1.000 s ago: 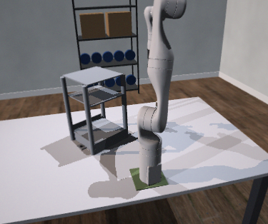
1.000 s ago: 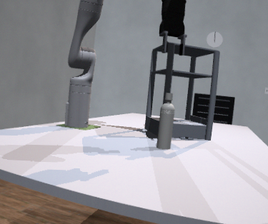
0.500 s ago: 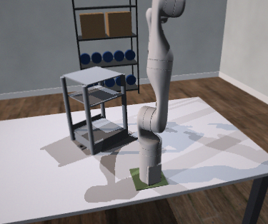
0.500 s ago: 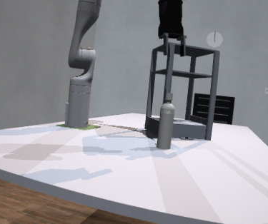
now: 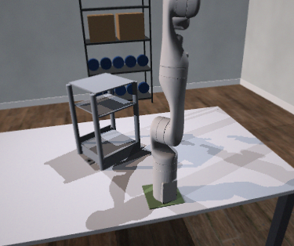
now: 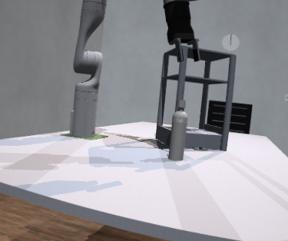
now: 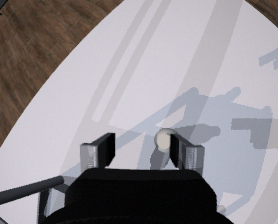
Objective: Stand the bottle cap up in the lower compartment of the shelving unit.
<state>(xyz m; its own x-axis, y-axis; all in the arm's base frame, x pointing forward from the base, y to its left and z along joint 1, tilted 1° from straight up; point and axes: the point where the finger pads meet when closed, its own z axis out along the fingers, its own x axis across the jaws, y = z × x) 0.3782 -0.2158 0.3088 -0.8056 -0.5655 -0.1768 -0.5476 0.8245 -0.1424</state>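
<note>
Right now my hand is 19 cm above the grey bottle, 1 cm to the left of it and 1 cm past it. Also, from my hand: shelving unit 34 cm to the left, 12 cm below, 3 cm ahead.
</note>
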